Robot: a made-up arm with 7 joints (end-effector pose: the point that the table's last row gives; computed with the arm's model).
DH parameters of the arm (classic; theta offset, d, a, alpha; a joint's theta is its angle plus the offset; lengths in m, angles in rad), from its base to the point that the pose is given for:
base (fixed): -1.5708 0.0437 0 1.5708
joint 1: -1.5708 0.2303 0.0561 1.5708
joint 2: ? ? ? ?
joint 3: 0 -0.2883 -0.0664 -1.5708
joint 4: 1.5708 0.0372 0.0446 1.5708
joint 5: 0 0.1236 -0.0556 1.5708
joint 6: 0 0.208 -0.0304 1.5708
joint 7: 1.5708 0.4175 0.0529 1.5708
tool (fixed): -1.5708 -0.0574 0 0
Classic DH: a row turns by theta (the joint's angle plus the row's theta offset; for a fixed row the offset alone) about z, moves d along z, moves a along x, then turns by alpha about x.
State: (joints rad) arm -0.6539 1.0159 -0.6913 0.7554 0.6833 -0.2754 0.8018
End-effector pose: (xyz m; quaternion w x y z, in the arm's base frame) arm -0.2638 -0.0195 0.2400 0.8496 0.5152 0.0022 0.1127
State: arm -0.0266 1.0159 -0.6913 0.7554 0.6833 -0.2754 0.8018
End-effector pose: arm -0.2638 0.0995 0.2141 0.9671 0.2279 0.0368 0.1065
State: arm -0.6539 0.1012 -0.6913 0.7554 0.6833 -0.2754 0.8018
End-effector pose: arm -0.4281 0.0497 0.1497 0.7933 0.4233 -0.4342 0.0535
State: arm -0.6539 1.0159 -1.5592 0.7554 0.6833 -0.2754 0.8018
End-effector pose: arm -0.2315 -0.2279 0.0147 0.5672 0.7555 -0.0622 0.3219
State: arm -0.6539 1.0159 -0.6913 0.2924 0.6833 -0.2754 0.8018
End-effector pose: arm -0.2168 -0.1139 0.2872 0.8433 0.4428 0.1720 0.2514
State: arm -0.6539 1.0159 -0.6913 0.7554 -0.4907 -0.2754 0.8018
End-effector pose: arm -0.2561 0.1180 -0.1115 0.9704 -0.0115 -0.2042 0.1282
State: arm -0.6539 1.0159 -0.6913 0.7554 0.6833 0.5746 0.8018
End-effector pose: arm -0.1279 -0.3328 0.1406 0.7400 0.4377 0.0929 0.5022
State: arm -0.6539 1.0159 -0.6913 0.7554 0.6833 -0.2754 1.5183
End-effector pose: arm -0.2566 -0.0240 0.1859 0.9763 0.1846 -0.0375 0.1063
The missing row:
joint 2: -1.5708 0.0188 0.1492 -1.5708
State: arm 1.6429 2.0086 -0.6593 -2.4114 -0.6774 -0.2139 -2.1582
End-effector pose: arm 0.2712 -0.4412 -0.0261 0.5165 -0.0548 -0.2902 0.8037
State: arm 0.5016 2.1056 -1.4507 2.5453 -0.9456 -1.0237 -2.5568
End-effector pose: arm -0.0144 -0.1227 -0.6463 0.5356 0.5981 -0.4805 0.3528
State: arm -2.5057 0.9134 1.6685 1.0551 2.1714 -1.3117 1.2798
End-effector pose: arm 0.5307 -0.2960 0.3162 0.2776 0.3796 0.5507 -0.6896
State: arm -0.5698 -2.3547 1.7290 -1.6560 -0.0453 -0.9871 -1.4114
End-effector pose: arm -0.8428 0.3677 0.2089 0.3805 -0.7779 0.4722 -0.1645
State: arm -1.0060 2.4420 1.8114 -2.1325 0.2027 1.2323 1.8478
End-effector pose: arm -0.2194 0.0556 -0.3219 0.3541 -0.5335 -0.7678 0.0226
